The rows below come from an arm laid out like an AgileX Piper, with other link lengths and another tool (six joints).
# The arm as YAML. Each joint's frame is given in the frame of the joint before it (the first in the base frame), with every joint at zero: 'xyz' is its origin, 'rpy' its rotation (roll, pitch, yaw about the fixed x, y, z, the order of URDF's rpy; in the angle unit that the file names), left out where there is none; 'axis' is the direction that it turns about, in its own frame. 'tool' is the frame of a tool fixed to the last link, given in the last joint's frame.
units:
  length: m
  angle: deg
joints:
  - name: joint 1
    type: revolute
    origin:
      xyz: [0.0, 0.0, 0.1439]
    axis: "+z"
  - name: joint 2
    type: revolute
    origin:
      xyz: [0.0, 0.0, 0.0]
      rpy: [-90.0, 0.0, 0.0]
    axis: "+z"
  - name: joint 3
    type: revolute
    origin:
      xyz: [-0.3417, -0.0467, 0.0]
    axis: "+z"
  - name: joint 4
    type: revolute
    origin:
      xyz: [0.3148, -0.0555, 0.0]
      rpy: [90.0, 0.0, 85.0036]
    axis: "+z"
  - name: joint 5
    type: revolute
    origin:
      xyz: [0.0, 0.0, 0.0]
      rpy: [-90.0, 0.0, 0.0]
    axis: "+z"
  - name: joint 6
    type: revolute
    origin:
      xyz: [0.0, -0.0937, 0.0]
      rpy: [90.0, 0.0, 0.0]
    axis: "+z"
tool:
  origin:
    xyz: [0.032, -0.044, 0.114]
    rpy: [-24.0, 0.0, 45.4]
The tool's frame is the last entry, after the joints.
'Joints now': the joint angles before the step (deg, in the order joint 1, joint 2, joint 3, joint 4, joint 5, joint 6). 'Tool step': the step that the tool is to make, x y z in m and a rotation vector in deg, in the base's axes. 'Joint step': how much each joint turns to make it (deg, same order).
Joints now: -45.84 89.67 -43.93 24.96 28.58 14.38
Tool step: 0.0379 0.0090 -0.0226 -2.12 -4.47 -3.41
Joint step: 5.55 3.60 1.75 7.30 -11.44 -0.02
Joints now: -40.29 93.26 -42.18 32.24 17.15 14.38
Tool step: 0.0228 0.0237 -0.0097 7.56 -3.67 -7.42
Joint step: 1.92 2.38 0.00 12.43 -0.54 -0.02
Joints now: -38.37 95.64 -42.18 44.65 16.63 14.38
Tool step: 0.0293 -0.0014 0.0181 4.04 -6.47 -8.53
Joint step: 0.23 -0.13 -1.93 11.31 -0.83 0.00
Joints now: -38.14 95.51 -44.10 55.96 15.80 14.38
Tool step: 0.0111 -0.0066 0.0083 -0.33 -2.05 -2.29
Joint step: 0.22 0.01 -1.17 2.49 -1.22 0.01
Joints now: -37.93 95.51 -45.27 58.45 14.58 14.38
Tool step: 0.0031 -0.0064 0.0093 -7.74 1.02 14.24
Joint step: 0.00 -0.12 -2.36 -0.61 3.96 -14.74
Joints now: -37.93 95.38 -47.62 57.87 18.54 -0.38
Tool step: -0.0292 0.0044 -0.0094 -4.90 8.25 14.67
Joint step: 0.00 -0.35 -0.11 -16.34 6.17 -0.19
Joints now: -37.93 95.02 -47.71 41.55 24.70 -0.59
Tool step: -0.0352 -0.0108 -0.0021 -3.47 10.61 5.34
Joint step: -0.01 -0.11 -1.37 -21.64 5.55 12.53
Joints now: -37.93 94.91 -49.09 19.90 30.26 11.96
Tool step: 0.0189 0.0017 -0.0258 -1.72 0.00 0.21
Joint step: 2.97 4.39 0.00 -1.08 -6.09 2.19
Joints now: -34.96 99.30 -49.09 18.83 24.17 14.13
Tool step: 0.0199 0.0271 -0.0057 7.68 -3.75 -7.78
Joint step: 1.06 1.35 -0.04 12.12 -0.09 0.12
